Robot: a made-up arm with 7 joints.
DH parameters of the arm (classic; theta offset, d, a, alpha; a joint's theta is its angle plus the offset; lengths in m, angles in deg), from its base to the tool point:
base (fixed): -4.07 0 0 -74.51
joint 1: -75.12 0.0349 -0.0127 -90
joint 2: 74 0 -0.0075 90
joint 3: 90 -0.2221 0.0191 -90
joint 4: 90 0.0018 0.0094 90
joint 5: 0 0.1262 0 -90
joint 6: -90 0 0.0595 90
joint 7: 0 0 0 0
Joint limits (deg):
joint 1: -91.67..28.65
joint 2: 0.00..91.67
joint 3: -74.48..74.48
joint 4: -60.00..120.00
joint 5: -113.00..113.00
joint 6: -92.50..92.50
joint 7: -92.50..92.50
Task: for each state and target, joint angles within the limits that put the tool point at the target. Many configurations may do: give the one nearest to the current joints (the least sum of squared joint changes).
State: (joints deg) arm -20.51 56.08 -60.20 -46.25 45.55 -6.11 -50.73
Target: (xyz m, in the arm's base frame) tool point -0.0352 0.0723 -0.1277
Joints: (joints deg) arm 9.24 73.08 -74.48 -54.94 47.18 -18.12 -50.73
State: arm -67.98 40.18 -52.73 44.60 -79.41 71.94 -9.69
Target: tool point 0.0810 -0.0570 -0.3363
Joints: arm -30.90 6.28 -66.90 42.34 -81.03 70.28 -9.69
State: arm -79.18 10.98 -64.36 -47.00 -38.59 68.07 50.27
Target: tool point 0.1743 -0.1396 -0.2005
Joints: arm -59.50 5.83 -74.48 -5.17 -33.58 66.87 50.27
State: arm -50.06 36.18 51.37 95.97 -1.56 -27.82 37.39
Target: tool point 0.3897 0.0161 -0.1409
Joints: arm -82.47 8.44 49.41 95.51 1.18 -26.61 37.39
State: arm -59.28 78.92 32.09 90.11 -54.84 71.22 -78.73
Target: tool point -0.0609 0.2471 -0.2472
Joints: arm -12.71 52.60 25.51 120.00 -44.94 80.80 -78.73
